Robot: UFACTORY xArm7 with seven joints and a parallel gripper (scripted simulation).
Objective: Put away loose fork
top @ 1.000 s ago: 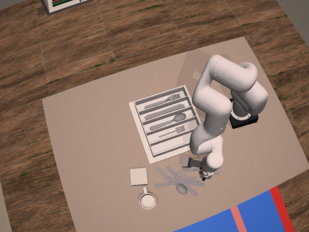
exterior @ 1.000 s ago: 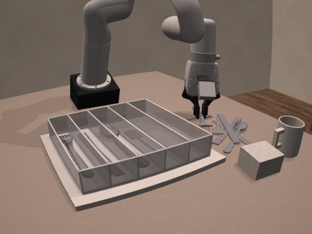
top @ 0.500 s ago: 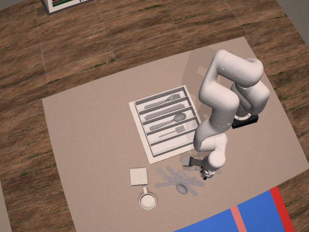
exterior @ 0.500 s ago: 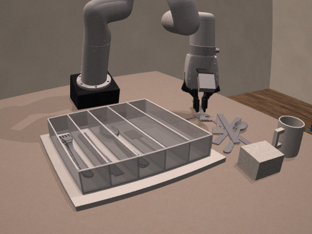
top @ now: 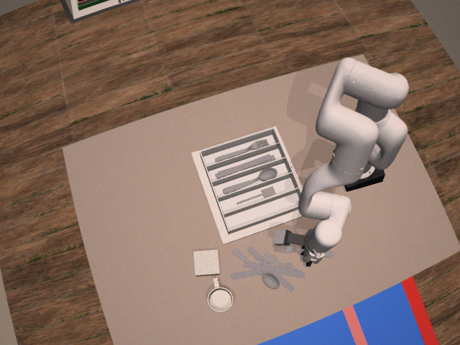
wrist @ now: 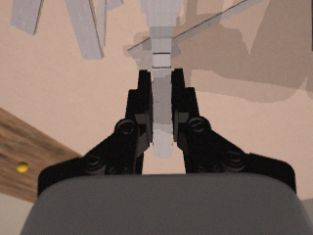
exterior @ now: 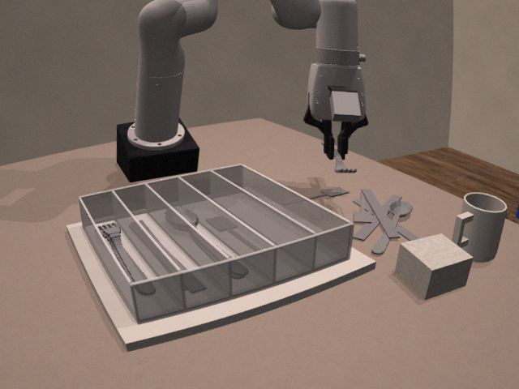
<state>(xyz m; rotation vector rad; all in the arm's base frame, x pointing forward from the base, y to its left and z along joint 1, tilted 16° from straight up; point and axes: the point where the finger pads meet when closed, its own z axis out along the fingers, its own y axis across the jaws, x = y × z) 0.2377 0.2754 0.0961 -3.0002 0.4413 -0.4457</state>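
The tray lies 130 mm ahead of my hand, 280 mm to the right of it and 40 mm below it. Round my hand: mug: 300 mm ahead, 110 mm to the left, 50 mm below; then block: 320 mm ahead, 20 mm to the right, 70 mm below.
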